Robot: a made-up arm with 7 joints.
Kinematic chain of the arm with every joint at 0, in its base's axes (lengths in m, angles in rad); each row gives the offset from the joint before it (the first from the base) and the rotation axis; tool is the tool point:
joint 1: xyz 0 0.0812 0 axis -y
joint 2: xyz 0 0.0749 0 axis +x
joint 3: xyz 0 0 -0.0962 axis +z
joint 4: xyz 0 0 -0.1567 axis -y
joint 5: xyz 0 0 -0.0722 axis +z
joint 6: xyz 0 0 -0.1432 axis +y
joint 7: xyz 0 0 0 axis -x
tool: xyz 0 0 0
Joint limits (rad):
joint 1: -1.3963..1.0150
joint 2: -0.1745..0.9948
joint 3: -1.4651..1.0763
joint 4: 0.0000..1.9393
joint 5: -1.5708..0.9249
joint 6: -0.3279..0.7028
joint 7: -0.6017..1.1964
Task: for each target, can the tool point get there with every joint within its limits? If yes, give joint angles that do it. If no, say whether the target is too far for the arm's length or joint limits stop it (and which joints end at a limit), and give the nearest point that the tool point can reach.
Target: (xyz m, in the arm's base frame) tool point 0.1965 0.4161 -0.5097
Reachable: no: too far | nearest point 0.1521 0.3574 -0.3945 | short by 0.137 m
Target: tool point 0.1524 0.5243 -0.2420
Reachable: yes | joints 0.4383 0.8715 0.5116 0.1889 -1.0232 0.5933 -0.1822
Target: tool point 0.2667 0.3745 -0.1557
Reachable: yes | joints 0.5394 0.2597 0.7604 1.2658 -1.2354 0.5789 0.0694
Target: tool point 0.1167 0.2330 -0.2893
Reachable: yes | joints -0.3424 0.0814 0.2717 1.6364 0.4295 0.1819 1.0564
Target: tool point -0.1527 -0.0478 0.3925
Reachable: no: joint limits stop it (at a limit: joint 1, joint 2, joint 3, joint 4) | nearest point -0.1322 -0.0711 -0.0448 | short by 0.438 m
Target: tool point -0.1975 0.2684 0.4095
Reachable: no: joint limits stop it (at a limit: joint 1, joint 2, joint 4) | nearest point 0.0172 0.3955 0.1163 | short by 0.385 m
